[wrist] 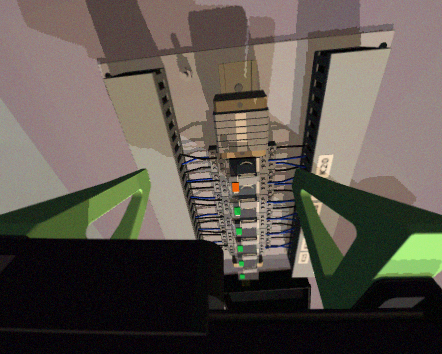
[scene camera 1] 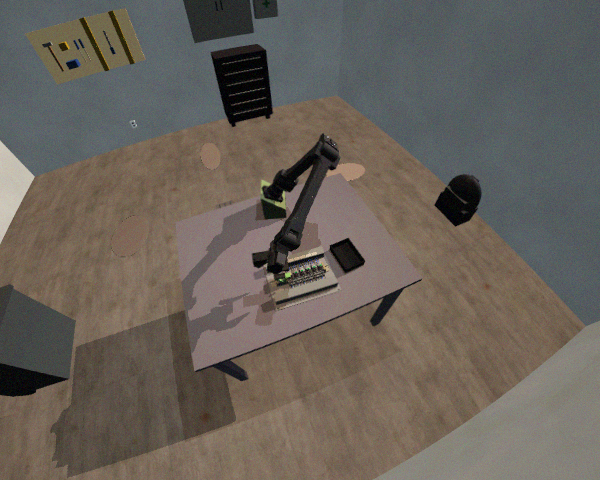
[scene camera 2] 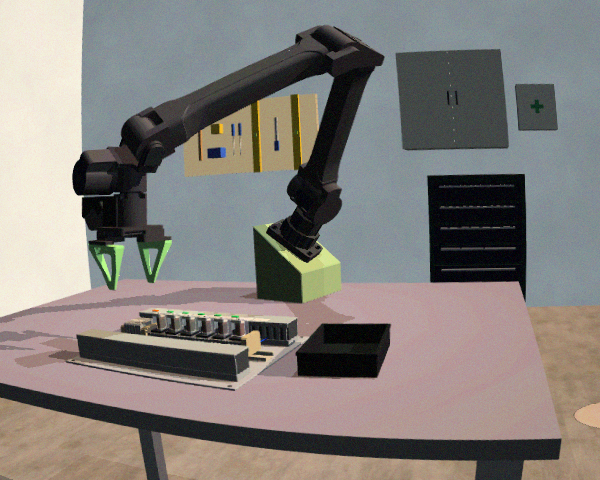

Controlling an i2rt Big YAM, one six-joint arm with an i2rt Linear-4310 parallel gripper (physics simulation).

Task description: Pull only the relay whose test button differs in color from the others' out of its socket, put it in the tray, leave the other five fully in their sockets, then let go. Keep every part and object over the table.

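Places are measured from the arm's base along level axes (x ahead, y left, z up), in centimetres.
Pixels of known places: gripper, fingertip midpoint: (wrist: 221,176) (scene camera 1: 281,273) (scene camera 2: 132,286); arm's base, origin of the base link: (scene camera 1: 272,194) (scene camera 2: 293,242).
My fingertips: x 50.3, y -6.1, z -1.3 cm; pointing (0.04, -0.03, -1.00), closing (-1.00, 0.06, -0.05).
For each thing: its top centre in the pictures, then the offset to it from my fingertips. "*": a spot on its surface instead.
- green-button relay, middle of its top: (wrist: 246,231) (scene camera 2: 188,311) dy +9.9, dx -1.9, dz -4.0 cm
- black tray, middle of its top: (scene camera 2: 347,337) (wrist: 266,304) (scene camera 1: 347,253) dy +34.9, dx -6.2, dz -7.4 cm
- panel plate, surface spot: (scene camera 2: 75,360) * dy -4.9, dx +11.3, dz -10.6 cm
- terminal block stack, middle of its top: (wrist: 241,133) (scene camera 2: 139,320) dy -0.4, dx -1.5, dz -6.2 cm
The relay with the orange test button (scene camera 2: 158,321) (wrist: 247,188) stands upright in its socket at the end of the row farthest from the tray. The other five relays have green buttons and stand in line beside it, one of them a green-button relay (scene camera 2: 187,325) (wrist: 246,216). My gripper (scene camera 2: 132,285) (wrist: 221,176) is open and empty, its green fingers well above the panel. In the wrist view the fingertips lie left and right of the orange-button end of the row. The black tray (scene camera 1: 347,255) (scene camera 2: 337,365) (wrist: 272,298) stands empty beyond the green-button end.
Two long wire ducts (scene camera 2: 160,352) (wrist: 350,115) flank the relay row on the panel plate (scene camera 2: 75,360). Blue and black wires run between sockets and ducts. A terminal block stack (wrist: 241,130) stands beside the orange-button relay. The arm's green base (scene camera 1: 273,207) (scene camera 2: 300,280) is at the table's back.
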